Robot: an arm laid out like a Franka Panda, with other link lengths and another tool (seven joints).
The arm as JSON. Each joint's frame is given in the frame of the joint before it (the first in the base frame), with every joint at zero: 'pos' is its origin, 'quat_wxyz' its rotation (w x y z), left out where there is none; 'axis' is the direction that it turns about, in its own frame. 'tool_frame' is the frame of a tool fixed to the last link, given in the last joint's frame.
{
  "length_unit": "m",
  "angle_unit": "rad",
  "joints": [
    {
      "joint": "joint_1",
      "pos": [
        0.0,
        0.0,
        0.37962
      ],
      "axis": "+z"
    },
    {
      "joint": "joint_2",
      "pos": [
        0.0,
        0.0,
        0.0
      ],
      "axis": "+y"
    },
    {
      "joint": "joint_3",
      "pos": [
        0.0,
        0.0,
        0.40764
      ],
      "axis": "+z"
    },
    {
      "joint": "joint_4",
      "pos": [
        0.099,
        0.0,
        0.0
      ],
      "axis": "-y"
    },
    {
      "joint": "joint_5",
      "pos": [
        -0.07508,
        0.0,
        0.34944
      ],
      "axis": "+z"
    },
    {
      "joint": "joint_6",
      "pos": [
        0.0,
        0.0,
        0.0
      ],
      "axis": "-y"
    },
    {
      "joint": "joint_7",
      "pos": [
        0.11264,
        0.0,
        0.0
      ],
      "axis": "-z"
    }
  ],
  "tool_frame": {
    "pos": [
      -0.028,
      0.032,
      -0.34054
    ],
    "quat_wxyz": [
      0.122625,
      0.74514,
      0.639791,
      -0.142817
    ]
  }
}
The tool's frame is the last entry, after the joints.
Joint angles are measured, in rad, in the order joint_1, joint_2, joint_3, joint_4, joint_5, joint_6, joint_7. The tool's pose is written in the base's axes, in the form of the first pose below.
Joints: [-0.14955, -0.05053, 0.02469, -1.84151, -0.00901, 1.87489, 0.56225]
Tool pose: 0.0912, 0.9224, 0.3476, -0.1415, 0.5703, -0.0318, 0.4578
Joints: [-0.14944, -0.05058, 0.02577, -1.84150, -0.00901, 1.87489, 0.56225]
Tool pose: 0.0913, 0.9222, 0.3482, -0.1415, 0.5703, -0.0311, 0.4578
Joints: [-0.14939, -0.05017, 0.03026, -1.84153, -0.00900, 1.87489, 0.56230]
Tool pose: 0.0916, 0.9214, 0.3503, -0.1415, 0.5705, -0.0285, 0.4576
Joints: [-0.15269, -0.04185, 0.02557, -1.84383, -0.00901, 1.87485, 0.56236]
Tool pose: 0.0884, 0.9221, 0.3471, -0.1464, 0.5701, -0.0331, 0.4517
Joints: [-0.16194, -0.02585, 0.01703, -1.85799, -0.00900, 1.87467, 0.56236]
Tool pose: 0.0797, 0.9230, 0.3406, -0.1601, 0.5655, -0.0427, 0.4358
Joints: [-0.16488, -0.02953, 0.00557, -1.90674, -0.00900, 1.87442, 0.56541]
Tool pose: 0.0674, 0.9225, 0.3348, -0.1802, 0.5471, -0.0480, 0.4150
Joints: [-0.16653, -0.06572, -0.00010, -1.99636, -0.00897, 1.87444, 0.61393]
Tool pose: 0.0501, 0.9266, 0.3112, -0.2049, 0.5137, -0.0462, 0.3937
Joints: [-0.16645, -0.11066, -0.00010, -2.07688, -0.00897, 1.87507, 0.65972]
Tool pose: 0.0389, 0.9299, 0.2911, -0.2216, 0.4832, -0.0408, 0.3809
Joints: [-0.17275, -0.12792, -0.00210, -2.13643, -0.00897, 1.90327, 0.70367]
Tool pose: 0.0318, 0.9355, 0.2670, -0.2294, 0.4697, -0.0424, 0.3657
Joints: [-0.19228, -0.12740, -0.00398, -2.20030, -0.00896, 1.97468, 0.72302]
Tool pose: 0.0294, 0.9413, 0.2478, -0.2272, 0.4664, -0.0518, 0.3439
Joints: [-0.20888, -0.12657, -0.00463, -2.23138, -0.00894, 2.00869, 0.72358]
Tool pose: 0.0278, 0.9437, 0.2394, -0.2265, 0.4632, -0.0593, 0.3332
